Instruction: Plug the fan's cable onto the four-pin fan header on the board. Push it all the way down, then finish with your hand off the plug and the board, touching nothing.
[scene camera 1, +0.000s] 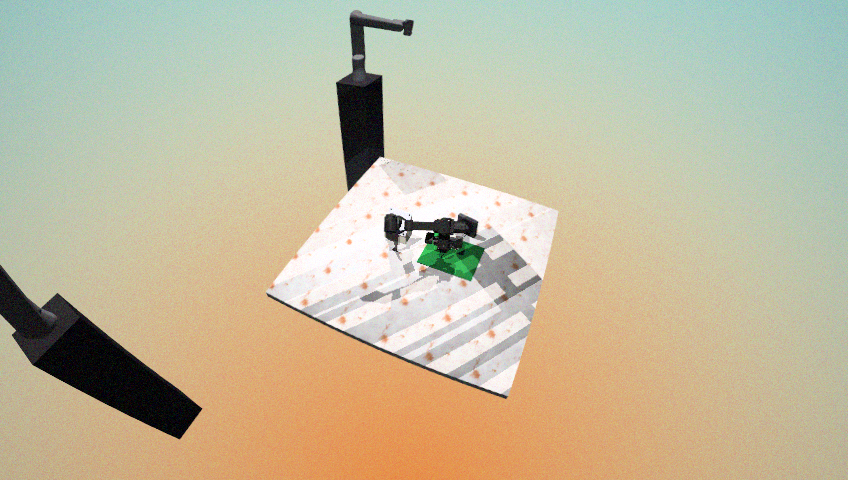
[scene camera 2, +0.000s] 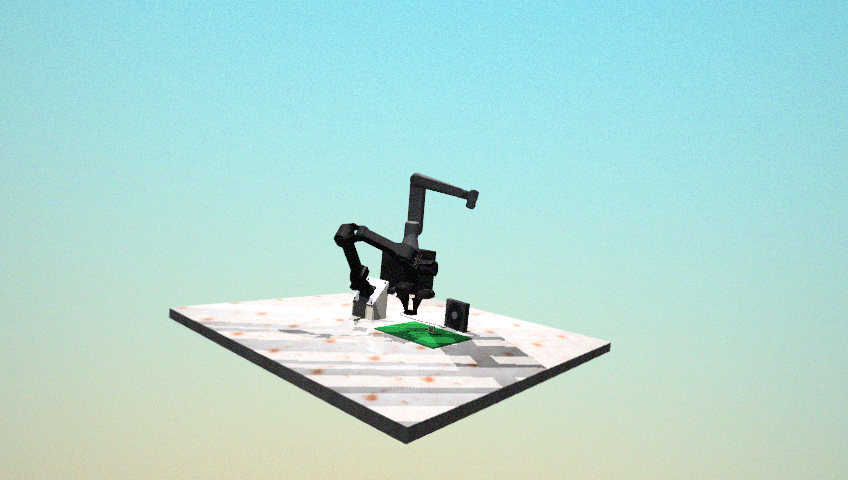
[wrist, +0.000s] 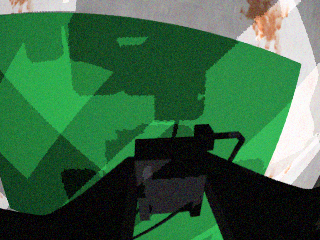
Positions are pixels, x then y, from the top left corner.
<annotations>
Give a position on a black fan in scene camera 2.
457, 312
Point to a green board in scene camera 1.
462, 263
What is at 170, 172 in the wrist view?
A dark fan plug.
</annotations>
